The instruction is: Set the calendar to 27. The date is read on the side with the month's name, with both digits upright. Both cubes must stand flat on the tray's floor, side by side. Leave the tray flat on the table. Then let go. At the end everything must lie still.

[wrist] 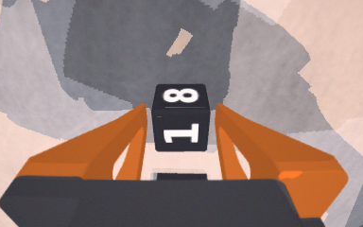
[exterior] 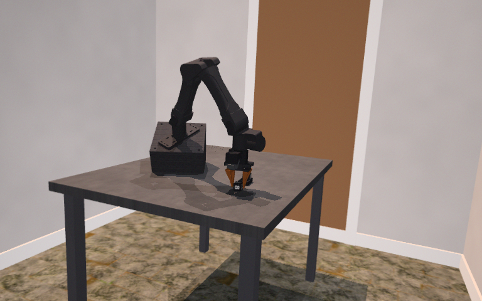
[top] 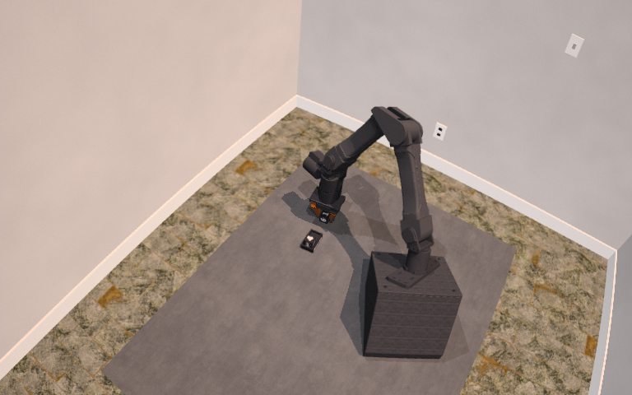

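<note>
Now: hand right at the black digit cube. Round my hand: black tray 30 mm behind, 100 mm to the left, 10 mm below; black cube 30 mm behind, 120 mm to the left, 10 mm above.
</note>
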